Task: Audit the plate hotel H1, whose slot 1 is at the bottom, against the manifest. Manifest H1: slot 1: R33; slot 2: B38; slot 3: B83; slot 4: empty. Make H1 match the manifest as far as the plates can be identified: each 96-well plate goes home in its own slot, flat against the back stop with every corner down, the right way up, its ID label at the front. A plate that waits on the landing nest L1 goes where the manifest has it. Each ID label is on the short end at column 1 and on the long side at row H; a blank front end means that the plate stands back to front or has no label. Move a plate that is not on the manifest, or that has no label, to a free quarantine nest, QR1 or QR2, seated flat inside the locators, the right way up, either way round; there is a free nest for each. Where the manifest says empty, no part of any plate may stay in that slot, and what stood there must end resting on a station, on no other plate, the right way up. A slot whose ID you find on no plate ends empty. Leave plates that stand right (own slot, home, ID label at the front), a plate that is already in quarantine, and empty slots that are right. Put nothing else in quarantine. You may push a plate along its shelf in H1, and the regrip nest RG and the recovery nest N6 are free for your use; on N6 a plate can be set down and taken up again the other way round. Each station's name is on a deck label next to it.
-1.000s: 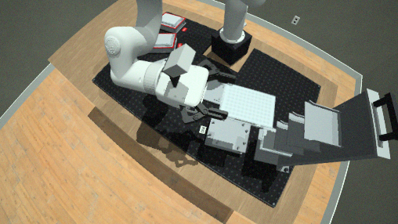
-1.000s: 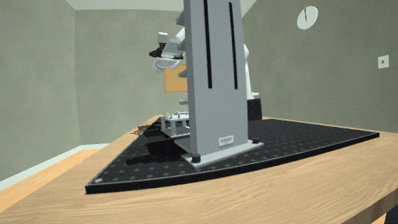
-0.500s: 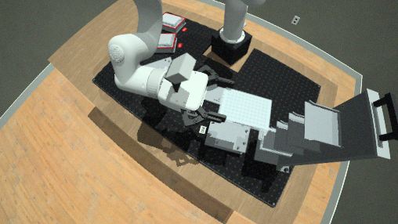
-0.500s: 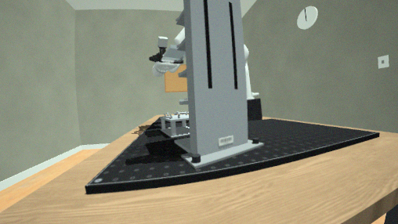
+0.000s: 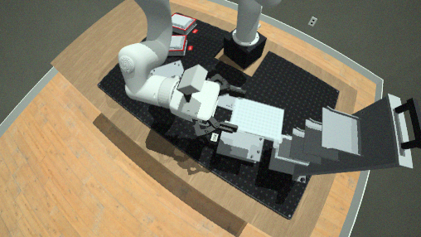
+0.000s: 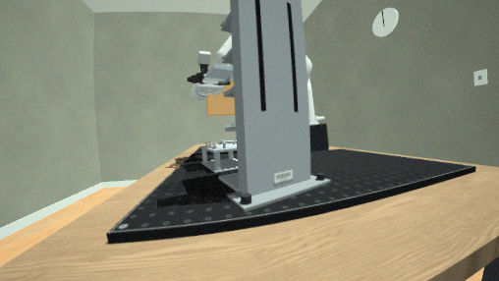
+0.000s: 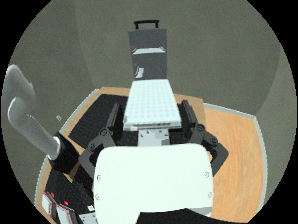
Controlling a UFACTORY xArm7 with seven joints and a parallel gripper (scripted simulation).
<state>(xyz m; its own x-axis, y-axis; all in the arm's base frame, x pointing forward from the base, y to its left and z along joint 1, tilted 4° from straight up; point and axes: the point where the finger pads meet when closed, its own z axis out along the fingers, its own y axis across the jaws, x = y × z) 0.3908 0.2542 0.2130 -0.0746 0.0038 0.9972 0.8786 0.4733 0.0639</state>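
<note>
The white 96-well plate is 5 cm to the left of my hand, 3 cm behind it and 2 cm below it. Round my hand: grey plate (21 cm to the left, 19 cm below, 11 cm behind); red-edged quarantine nest (67 cm to the right, 33 cm behind, 27 cm below); plate hotel H1 (28 cm to the left, 15 cm behind, 9 cm below).
</note>
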